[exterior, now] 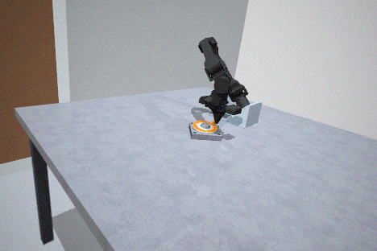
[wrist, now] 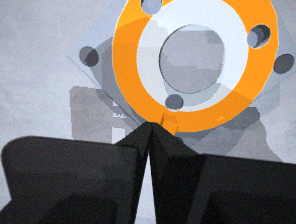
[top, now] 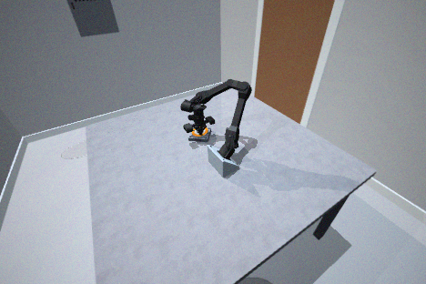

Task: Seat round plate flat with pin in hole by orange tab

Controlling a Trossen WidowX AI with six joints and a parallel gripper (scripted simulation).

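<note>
Now: the square grey base 50 mm ahead of my gripper tip, 20 mm to the right of it and 20 mm below it.
</note>
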